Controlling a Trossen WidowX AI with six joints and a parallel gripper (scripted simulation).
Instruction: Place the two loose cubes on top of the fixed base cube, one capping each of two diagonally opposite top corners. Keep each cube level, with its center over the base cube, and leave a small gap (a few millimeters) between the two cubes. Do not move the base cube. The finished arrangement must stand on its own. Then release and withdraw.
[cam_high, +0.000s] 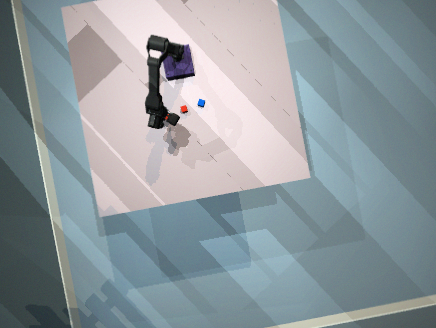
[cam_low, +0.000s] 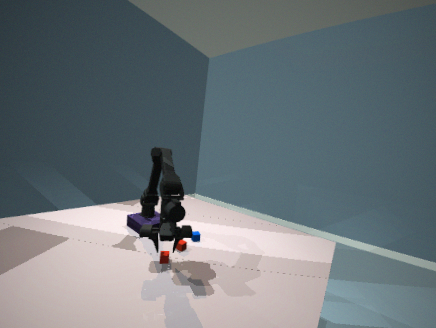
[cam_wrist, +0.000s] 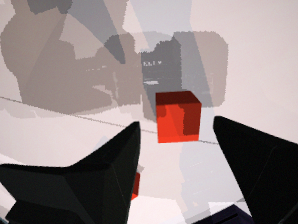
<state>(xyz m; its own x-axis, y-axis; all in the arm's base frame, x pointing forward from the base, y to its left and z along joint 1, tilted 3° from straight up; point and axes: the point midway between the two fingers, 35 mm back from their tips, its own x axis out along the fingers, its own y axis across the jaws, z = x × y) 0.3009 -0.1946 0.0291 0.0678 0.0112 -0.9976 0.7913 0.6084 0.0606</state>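
Now: the blue cube 220 mm to the left of my gripper tip and 20 mm below it. The rest, counted from my gripper tip: red cube (10 mm behind, 110 mm to the left, 20 mm below).
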